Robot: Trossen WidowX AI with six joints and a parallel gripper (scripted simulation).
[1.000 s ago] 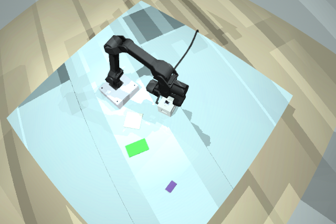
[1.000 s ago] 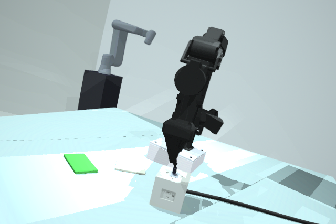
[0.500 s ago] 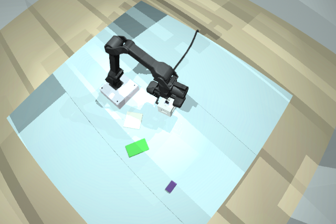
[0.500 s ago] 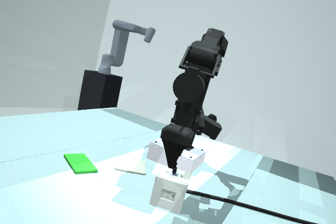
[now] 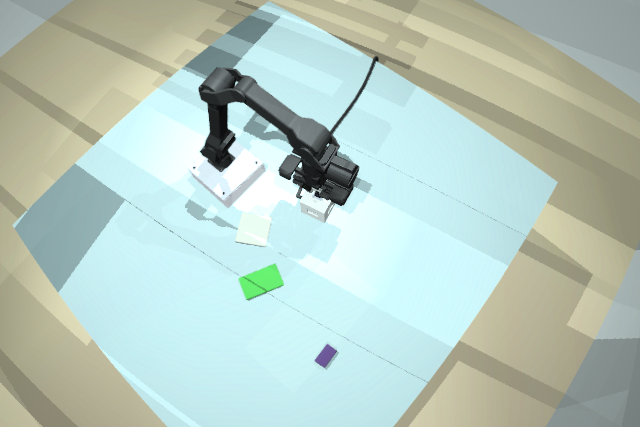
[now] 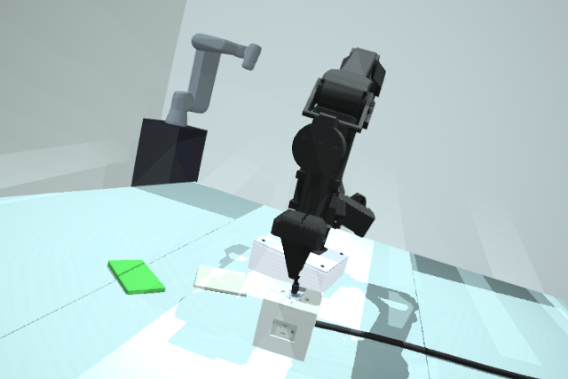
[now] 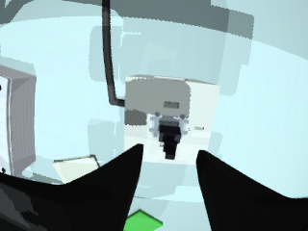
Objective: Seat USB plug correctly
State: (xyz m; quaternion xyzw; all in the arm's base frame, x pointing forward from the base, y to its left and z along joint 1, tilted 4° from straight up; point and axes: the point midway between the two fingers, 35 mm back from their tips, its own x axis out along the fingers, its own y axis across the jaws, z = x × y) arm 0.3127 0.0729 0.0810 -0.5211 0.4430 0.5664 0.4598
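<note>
The USB plug lies 2 cm below my gripper tip. From my gripper tip the other things lie so: pale flat card (10 cm behind, 17 cm to the right, 10 cm below); green flat card (2 cm ahead, 27 cm to the right, 10 cm below); USB socket (1 cm to the left, 4 cm below).
</note>
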